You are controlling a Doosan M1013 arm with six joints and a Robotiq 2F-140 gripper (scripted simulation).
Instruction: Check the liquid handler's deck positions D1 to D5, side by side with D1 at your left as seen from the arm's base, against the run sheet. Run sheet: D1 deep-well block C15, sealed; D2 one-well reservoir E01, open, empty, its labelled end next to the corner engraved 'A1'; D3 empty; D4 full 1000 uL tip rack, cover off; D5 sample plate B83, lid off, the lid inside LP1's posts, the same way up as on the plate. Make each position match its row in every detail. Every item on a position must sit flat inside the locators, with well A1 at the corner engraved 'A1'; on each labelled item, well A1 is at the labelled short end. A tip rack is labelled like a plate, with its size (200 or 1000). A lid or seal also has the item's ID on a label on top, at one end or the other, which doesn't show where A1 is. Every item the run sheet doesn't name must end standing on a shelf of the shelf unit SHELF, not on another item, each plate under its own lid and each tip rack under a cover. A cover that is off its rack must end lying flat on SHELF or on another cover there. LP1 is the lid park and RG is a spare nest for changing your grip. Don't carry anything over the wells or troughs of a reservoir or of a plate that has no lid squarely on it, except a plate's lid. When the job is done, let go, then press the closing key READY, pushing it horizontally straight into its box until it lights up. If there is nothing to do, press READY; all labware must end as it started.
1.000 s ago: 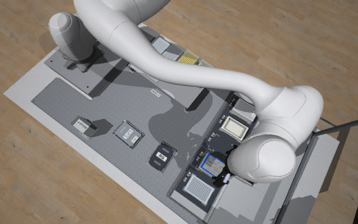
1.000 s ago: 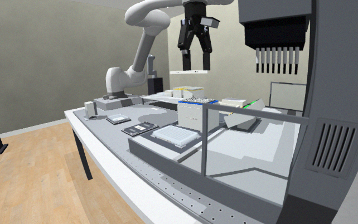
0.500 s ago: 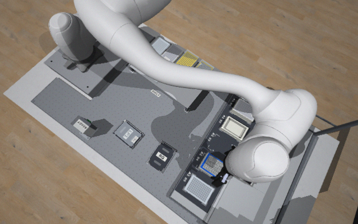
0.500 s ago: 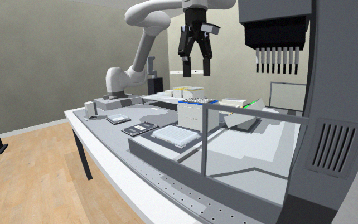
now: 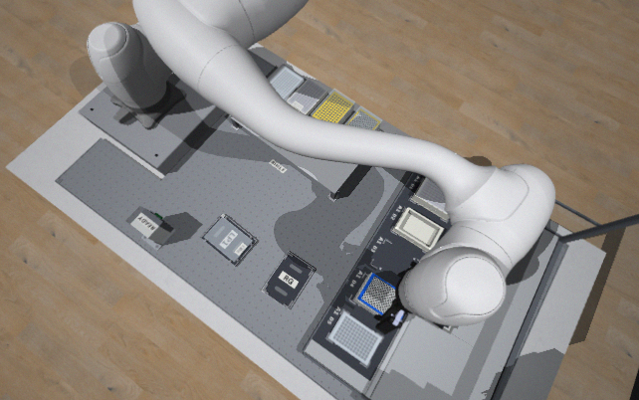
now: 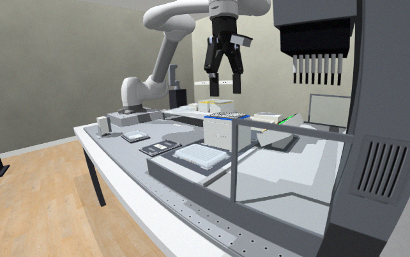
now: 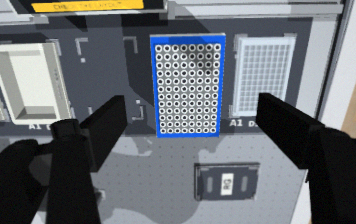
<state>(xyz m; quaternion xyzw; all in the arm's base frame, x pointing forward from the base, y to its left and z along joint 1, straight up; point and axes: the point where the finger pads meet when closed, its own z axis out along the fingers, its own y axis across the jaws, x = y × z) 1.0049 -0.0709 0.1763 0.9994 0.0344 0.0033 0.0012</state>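
Now: the blue-rimmed tip rack 1 cm behind my hand, 1 cm to the right of it and 11 cm below it. From my hand the other things lie so: deep-well block: 3 cm behind, 37 cm to the left, 16 cm below; then cream reservoir: 2 cm behind, 25 cm to the left, 17 cm below; then shelf: 52 cm behind, 33 cm to the left, 17 cm below.
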